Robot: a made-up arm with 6 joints. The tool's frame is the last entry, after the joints.
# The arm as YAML. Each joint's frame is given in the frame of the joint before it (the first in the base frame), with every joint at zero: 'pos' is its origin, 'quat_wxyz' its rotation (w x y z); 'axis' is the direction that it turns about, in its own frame. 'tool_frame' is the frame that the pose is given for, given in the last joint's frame.
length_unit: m
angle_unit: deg
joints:
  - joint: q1
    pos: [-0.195, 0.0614, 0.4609]
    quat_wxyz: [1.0, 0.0, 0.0, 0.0]
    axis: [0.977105, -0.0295, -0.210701]
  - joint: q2
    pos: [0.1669, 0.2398, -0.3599]
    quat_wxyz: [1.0, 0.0, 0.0, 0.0]
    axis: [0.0, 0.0, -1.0]
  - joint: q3
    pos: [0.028, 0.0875, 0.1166]
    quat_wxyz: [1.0, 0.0, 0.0, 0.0]
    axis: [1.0, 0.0, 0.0]
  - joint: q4
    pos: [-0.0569, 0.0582, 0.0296]
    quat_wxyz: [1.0, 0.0, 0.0, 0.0]
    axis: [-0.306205, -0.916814, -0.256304]
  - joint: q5
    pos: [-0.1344, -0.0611, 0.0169]
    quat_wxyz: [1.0, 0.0, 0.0, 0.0]
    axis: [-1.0, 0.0, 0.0]
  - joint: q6
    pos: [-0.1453, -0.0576, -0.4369]
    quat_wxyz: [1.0, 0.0, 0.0, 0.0]
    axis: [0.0, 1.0, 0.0]
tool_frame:
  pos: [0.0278, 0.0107, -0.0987]
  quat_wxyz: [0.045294, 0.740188, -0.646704, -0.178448]
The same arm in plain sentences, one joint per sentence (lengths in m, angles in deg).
The arm has six revolute joints in a row. What follows holds with every joint at zero, and every direction is one of the base frame's. Joint 1 lies 0.195 m along -x and 0.0614 m along +y and 0.4609 m along +z from the base frame's origin and rotates about the direction (0.977105, -0.0295, -0.210701). Joint 2 lies 0.1669 m along +x and 0.2398 m along +y and 0.3599 m along -z from joint 1 and rotates about -z. Joint 3 lies 0.028 m along +x and 0.0875 m along +y and 0.1166 m along +z from joint 2 and rotates about +x. Joint 4 lies 0.0569 m along -x and 0.0582 m along +y and 0.0296 m along +z from joint 3 and rotates about the direction (-0.306205, -0.916814, -0.256304). Joint 5 lies 0.1344 m along -x and 0.0611 m along -y and 0.0169 m along +z from joint 4 and rotates about -x. Joint 6 lies 0.1453 m along -x and 0.0576 m along -y and 0.4369 m along -z from joint 5 and rotates about +y. The tool frame, which is the frame that the pose is given for, lies 0.0278 m along +x and 0.0107 m along +y and 0.0987 m along -z from joint 6; its axes are the base frame's turned by roll 162.28, pitch 11.86 and yaw -84.14 deg (as in URDF: about the fixed x, then y, then z).
